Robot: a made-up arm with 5 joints.
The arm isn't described. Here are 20 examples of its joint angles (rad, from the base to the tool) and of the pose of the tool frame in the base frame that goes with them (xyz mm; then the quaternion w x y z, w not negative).
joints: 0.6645 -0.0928 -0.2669 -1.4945 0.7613
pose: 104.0 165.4 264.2 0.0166 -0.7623 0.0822 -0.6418
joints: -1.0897 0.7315 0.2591 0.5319 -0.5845
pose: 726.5 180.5 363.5 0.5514 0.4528 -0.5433 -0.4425
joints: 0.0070 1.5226 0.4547 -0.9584 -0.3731
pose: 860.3 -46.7 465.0 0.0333 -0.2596 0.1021 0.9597
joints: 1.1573 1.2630 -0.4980 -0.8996 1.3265
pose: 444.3 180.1 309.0 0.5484 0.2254 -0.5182 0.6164
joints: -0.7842 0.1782 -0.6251 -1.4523 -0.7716
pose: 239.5 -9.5 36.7 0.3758 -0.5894 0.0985 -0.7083
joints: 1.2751 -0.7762 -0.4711 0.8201 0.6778
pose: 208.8 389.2 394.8 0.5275 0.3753 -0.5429 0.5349
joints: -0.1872 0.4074 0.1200 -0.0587 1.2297
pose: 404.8 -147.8 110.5 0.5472 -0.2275 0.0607 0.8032
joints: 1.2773 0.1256 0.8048 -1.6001 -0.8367
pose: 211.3 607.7 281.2 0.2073 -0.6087 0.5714 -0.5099
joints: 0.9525 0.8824 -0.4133 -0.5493 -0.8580
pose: 744.4 265.1 552.3 0.2558 0.3637 0.4674 -0.7641
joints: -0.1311 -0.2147 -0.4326 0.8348 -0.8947
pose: 583.3 193.0 310.0 0.3543 0.3499 0.0288 -0.8667
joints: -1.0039 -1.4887 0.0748 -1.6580 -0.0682
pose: -167.6 -69.8 528.1 0.4570 0.8733 0.1453 0.0862
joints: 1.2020 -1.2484 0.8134 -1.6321 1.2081
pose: 94.2 16.2 585.5 0.2998 -0.6293 -0.5985 -0.3950
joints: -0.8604 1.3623 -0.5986 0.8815 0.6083
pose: 572.7 164.2 608.2 0.3068 0.6690 0.3994 -0.5467
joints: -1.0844 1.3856 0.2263 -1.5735 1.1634
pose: 483.5 -125.7 462.6 0.4753 -0.3177 0.4205 0.7045
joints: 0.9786 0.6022 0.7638 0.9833 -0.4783
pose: 738.9 82.7 425.1 0.0784 -0.4742 0.2209 0.8486
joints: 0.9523 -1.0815 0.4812 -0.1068 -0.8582
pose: -67.9 529.8 362.5 0.5147 -0.3873 0.4750 -0.5996
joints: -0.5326 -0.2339 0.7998 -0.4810 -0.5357
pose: 402.0 -407.6 15.7 0.1223 -0.3732 -0.5070 -0.7673
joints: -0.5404 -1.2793 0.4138 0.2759 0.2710
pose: 38.6 -304.1 223.8 0.0211 0.3792 0.4663 0.7990
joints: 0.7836 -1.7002 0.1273 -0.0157 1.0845
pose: -128.4 -21.6 564.8 0.0442 0.7650 0.1647 0.6210
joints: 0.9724 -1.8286 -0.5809 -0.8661 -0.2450
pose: -24.7 178.5 816.3 0.2240 -0.8103 0.5388 0.0543
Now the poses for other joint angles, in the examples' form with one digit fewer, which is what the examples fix.
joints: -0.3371 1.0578 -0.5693 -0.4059 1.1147
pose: 565 -43 254 0.252 -0.215 -0.163 0.930
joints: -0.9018 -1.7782 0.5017 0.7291 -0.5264
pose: -40 -263 209 0.293 -0.567 -0.339 -0.691
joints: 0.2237 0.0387 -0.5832 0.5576 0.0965
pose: 564 91 230 0.182 -0.243 -0.369 0.878
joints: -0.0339 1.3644 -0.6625 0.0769 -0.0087
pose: 641 140 644 0.213 0.623 0.249 -0.711
